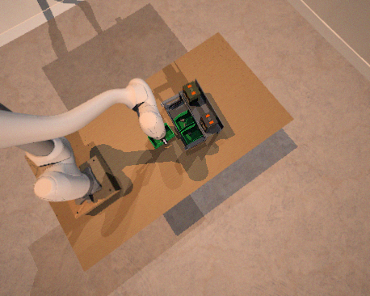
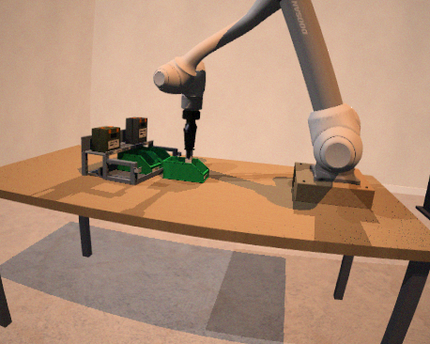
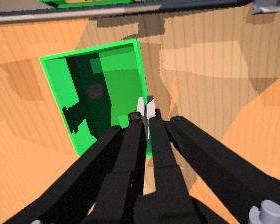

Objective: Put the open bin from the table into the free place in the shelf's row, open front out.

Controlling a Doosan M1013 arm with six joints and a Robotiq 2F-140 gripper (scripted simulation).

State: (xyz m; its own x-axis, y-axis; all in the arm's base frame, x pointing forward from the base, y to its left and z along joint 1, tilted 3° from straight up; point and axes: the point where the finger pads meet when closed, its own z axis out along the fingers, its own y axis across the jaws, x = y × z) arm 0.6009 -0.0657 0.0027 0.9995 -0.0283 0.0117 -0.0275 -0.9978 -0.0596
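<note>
Now: the shelf lip 120 mm ahead of my hand, 40 mm to the left of it and 70 mm below it.
</note>
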